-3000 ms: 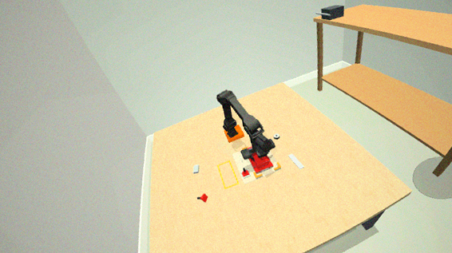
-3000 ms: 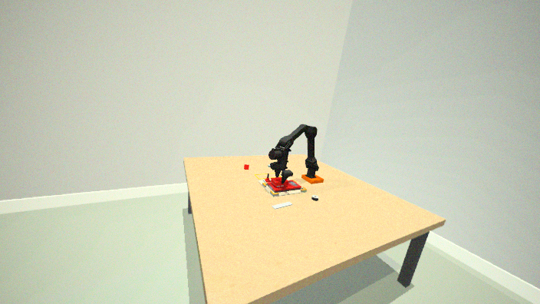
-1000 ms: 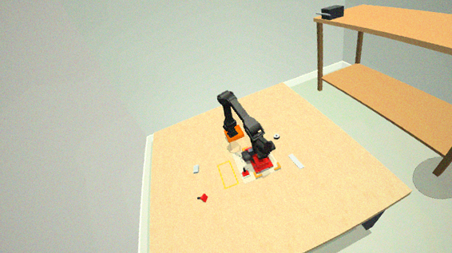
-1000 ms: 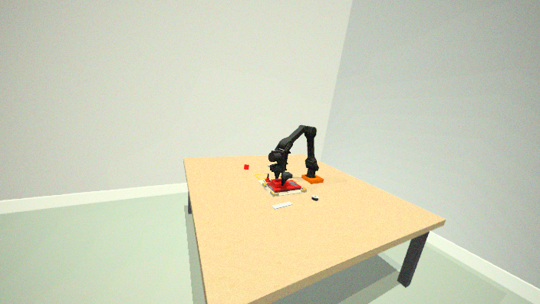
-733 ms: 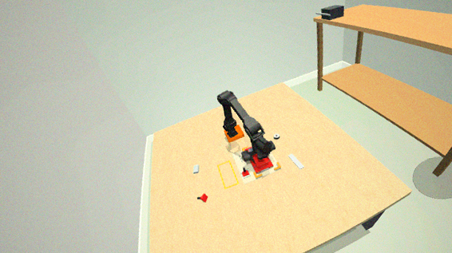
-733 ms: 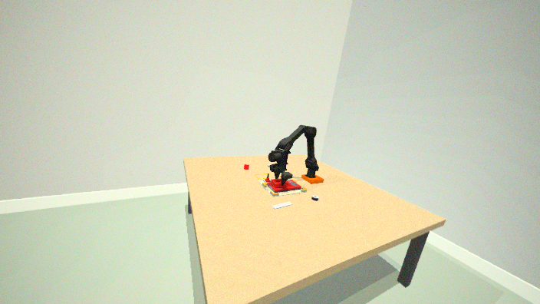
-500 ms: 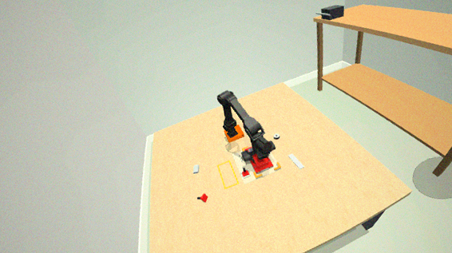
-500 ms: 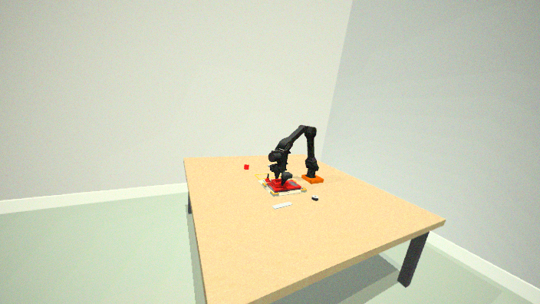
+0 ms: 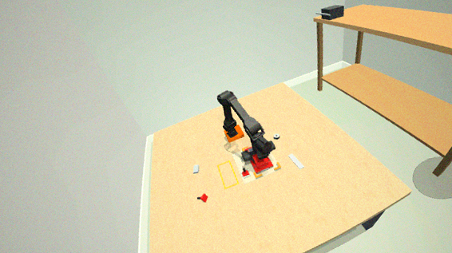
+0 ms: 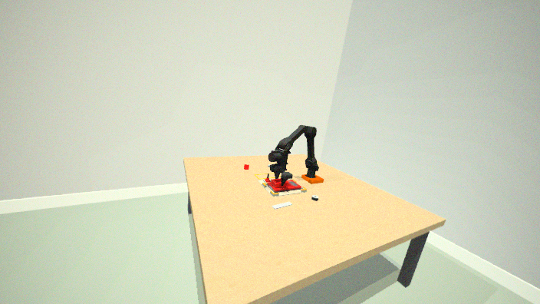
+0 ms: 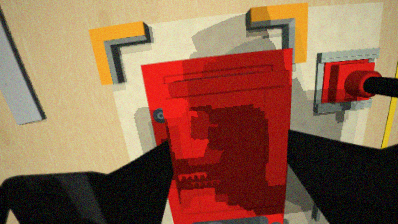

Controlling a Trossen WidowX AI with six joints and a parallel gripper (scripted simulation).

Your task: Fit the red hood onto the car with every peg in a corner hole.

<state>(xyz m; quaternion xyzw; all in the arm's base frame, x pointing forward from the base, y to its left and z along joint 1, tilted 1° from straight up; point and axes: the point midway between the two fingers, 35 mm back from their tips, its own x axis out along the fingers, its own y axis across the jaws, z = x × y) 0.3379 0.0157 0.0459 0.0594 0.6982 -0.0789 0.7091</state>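
Now: gripper tip 1 cm below the red hood. Also, from my gripper tip: jig 3 cm below, 3 cm behind, 1 cm to the right; then grey strip 17 cm to the left, 11 cm ahead, 4 cm below; then grey engine block 1 cm to the left, 1 cm below.
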